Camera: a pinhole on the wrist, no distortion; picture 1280 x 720 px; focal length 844.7 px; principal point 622.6 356.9 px. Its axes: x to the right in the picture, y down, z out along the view. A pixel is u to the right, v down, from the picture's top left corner.
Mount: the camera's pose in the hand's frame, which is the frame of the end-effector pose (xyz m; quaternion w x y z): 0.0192 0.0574 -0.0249 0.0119 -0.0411 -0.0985 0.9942
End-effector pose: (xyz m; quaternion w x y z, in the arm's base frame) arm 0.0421 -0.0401 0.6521 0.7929 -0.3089 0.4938 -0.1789
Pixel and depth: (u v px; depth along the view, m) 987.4 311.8 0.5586
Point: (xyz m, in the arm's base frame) 0.3761 0.2656 1.0050
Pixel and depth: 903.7 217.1 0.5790
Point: 0.4291 0.2932 0.9453
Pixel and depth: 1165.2 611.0 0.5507
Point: 0.2795 0.1768 1.1886
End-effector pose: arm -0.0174 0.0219 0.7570 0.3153 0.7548 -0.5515 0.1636
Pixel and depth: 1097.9 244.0 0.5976
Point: -0.2240 -0.0776 0.1391
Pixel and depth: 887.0 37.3 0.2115
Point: -0.1487 -0.0768 0.6042
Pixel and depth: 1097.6 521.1 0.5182
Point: -0.0440 -0.0096 0.2017
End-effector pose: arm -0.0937 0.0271 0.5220 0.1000 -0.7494 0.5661 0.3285
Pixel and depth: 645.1 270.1 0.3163
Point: -0.2313 0.1809 0.3159
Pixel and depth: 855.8 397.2 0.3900
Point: -0.2109 0.3128 0.3251
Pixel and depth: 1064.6 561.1 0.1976
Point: -0.1427 0.1932 0.4627
